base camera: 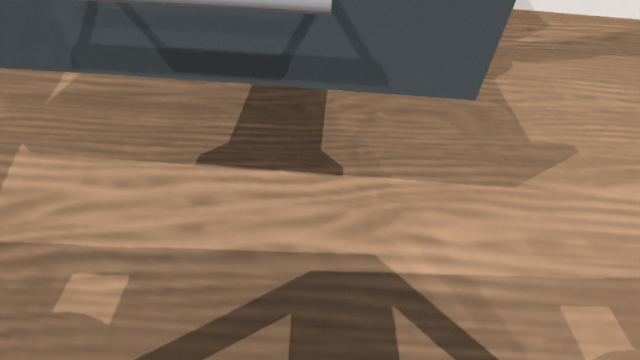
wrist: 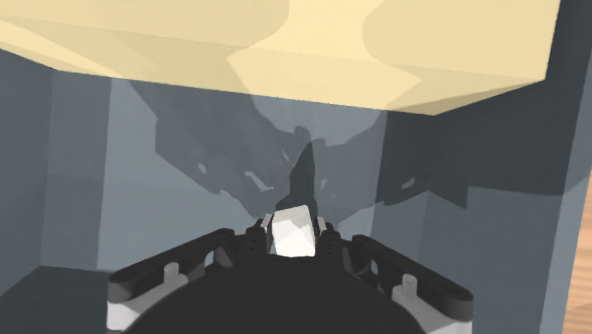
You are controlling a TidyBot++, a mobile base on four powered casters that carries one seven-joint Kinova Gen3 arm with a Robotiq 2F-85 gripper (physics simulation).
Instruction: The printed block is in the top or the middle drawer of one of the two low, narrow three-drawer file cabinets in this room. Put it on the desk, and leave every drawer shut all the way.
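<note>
The small white printed block (wrist: 294, 232) is between the fingertips of my gripper (wrist: 294, 226) in the wrist view. My gripper is shut on it, with a finger against each side. The gripper and block are inside an open blue-grey drawer (wrist: 565, 260). Whether the block touches the drawer's bottom is hard to tell. In the base camera view, the dark grey front of a file cabinet (base camera: 425, 50) shows at the top, with part of a pale handle (base camera: 210, 4). Which drawer is open cannot be told. The desk does not show in either view.
A large pale yellow box-like thing (wrist: 325, 55) fills the drawer's upper part in the wrist view, beyond the fingers. The drawer's walls stand on both sides of the gripper. Wooden floor (base camera: 320, 210) (wrist: 582, 290) shows beside the drawer and before the cabinet, with shadows.
</note>
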